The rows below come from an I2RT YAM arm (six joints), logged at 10 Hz.
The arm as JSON. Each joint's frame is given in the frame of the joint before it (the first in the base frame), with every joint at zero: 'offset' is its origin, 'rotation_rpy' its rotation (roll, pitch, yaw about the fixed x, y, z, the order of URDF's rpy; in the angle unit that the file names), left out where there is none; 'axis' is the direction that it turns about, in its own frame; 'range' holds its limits. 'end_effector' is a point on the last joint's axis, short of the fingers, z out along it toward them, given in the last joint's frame.
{
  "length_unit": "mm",
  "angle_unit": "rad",
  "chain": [
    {
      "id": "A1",
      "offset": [
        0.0,
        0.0,
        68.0
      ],
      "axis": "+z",
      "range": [
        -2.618,
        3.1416
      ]
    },
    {
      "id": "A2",
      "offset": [
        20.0,
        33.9,
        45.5
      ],
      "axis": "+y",
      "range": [
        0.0,
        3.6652
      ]
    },
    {
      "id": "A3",
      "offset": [
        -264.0,
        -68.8,
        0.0
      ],
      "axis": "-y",
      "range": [
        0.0,
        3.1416
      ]
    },
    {
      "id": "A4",
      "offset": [
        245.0,
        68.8,
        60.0
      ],
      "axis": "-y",
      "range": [
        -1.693,
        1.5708
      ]
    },
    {
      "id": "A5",
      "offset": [
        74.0,
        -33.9,
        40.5
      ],
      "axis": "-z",
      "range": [
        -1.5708,
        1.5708
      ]
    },
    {
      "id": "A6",
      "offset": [
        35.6,
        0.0,
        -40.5
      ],
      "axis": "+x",
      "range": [
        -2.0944,
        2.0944
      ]
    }
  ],
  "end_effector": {
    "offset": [
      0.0,
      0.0,
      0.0
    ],
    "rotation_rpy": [
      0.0,
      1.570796,
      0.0
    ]
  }
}
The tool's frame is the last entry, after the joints.
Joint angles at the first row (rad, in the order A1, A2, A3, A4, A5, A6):
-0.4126, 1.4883, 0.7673, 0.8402, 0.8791, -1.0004
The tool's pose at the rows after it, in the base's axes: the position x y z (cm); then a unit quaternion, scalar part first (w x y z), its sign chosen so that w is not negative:
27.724, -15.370, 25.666, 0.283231, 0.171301, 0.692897, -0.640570
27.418, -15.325, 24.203, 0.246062, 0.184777, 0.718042, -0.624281
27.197, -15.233, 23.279, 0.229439, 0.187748, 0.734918, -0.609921
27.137, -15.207, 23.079, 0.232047, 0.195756, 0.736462, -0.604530
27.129, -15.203, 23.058, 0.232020, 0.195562, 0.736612, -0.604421
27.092, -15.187, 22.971, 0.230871, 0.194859, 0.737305, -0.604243
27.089, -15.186, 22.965, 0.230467, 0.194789, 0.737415, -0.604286
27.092, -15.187, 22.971, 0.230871, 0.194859, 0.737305, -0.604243
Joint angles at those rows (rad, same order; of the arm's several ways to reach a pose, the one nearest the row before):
-0.4126, 1.4887, 0.7673, 0.6872, 0.9840, -0.8837
-0.4126, 1.4887, 0.7670, 0.5285, 1.0263, -0.7776
-0.4126, 1.4887, 0.7670, 0.4251, 1.0290, -0.7048
-0.4126, 1.4887, 0.7666, 0.4038, 1.0290, -0.6693
-0.4126, 1.4887, 0.7658, 0.4042, 1.0286, -0.6693
-0.4126, 1.4887, 0.7631, 0.4038, 1.0286, -0.6693
-0.4126, 1.4887, 0.7631, 0.4030, 1.0290, -0.6693
-0.4126, 1.4887, 0.7631, 0.4038, 1.0286, -0.6693

